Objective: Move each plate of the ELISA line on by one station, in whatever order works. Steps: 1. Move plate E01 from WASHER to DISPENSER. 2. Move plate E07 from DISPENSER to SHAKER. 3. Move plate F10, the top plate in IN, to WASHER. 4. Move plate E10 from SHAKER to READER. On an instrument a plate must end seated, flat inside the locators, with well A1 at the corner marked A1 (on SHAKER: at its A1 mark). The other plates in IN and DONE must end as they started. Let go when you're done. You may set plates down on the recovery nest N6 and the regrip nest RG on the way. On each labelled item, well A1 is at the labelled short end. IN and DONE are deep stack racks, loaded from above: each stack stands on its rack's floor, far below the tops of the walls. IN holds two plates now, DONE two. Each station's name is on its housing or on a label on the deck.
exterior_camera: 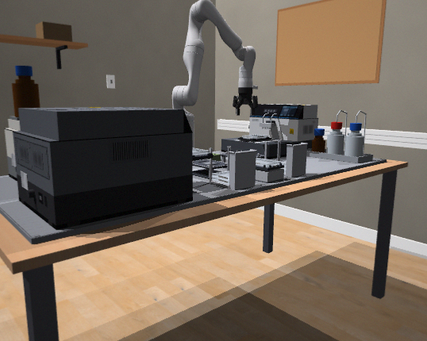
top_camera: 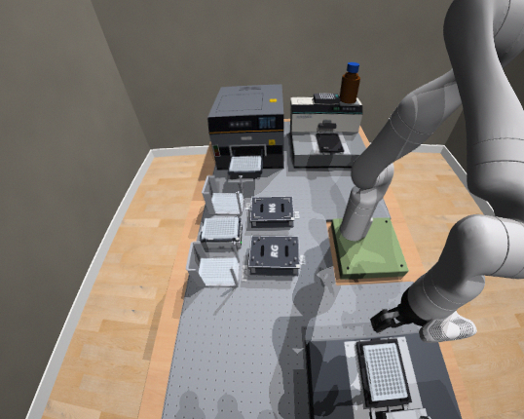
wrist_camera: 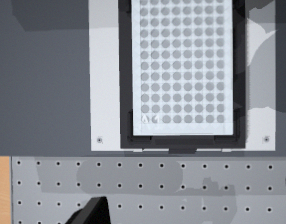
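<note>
Now: the washer nest 140 mm below my hand and 80 mm to the left of it. Also, from my hand: DONE label 370 mm ahead, 240 mm to the right, 220 mm below; then nest RG 290 mm to the right, 270 mm ahead, 160 mm below; then A1 corner mark 230 mm to the right, 190 mm ahead, 160 mm below.
</note>
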